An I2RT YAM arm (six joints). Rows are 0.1 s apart.
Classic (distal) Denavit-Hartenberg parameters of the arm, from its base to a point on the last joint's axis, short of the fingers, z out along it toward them. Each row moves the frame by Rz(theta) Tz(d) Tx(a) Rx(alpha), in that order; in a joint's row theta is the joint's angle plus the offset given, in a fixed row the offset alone. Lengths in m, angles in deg.
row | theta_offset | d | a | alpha
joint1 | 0 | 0.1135 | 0.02 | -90
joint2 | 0 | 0 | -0.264 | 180
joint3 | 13.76 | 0 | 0.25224 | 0
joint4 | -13.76 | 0 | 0.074 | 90
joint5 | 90 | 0 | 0 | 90
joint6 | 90 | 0.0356 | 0 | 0
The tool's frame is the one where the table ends.
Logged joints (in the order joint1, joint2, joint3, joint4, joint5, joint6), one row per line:
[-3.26, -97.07, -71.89, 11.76, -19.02, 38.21]
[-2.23, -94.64, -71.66, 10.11, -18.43, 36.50]
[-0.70, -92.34, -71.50, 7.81, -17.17, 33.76]
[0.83, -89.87, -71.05, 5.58, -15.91, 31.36]
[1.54, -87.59, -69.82, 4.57, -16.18, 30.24]
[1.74, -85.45, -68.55, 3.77, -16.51, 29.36]
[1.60, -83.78, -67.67, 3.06, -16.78, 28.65]
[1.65, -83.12, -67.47, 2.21, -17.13, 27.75]
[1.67, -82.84, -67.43, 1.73, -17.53, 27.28]
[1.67, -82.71, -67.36, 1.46, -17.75, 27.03]
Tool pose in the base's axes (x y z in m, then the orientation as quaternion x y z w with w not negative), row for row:
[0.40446, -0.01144, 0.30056, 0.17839, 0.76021, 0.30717, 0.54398]
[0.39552, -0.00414, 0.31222, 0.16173, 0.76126, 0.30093, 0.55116]
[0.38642, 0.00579, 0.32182, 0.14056, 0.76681, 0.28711, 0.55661]
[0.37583, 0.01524, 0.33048, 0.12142, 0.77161, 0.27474, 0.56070]
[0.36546, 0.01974, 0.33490, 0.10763, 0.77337, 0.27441, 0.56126]
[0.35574, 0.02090, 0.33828, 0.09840, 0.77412, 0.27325, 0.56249]
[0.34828, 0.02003, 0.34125, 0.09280, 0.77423, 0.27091, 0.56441]
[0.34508, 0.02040, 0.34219, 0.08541, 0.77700, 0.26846, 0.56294]
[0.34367, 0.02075, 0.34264, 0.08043, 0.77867, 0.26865, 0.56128]
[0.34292, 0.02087, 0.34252, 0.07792, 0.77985, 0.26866, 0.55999]
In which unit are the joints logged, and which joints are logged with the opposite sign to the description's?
The joints are logged in degrees. Opposite sign: joint2, joint3.
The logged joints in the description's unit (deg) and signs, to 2 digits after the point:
[-3.26, 97.07, 71.89, 11.76, -19.02, 38.21]
[-2.23, 94.64, 71.66, 10.11, -18.43, 36.50]
[-0.70, 92.34, 71.50, 7.81, -17.17, 33.76]
[0.83, 89.87, 71.05, 5.58, -15.91, 31.36]
[1.54, 87.59, 69.82, 4.57, -16.18, 30.24]
[1.74, 85.45, 68.55, 3.77, -16.51, 29.36]
[1.60, 83.78, 67.67, 3.06, -16.78, 28.65]
[1.65, 83.12, 67.47, 2.21, -17.13, 27.75]
[1.67, 82.84, 67.43, 1.73, -17.53, 27.28]
[1.67, 82.71, 67.36, 1.46, -17.75, 27.03]

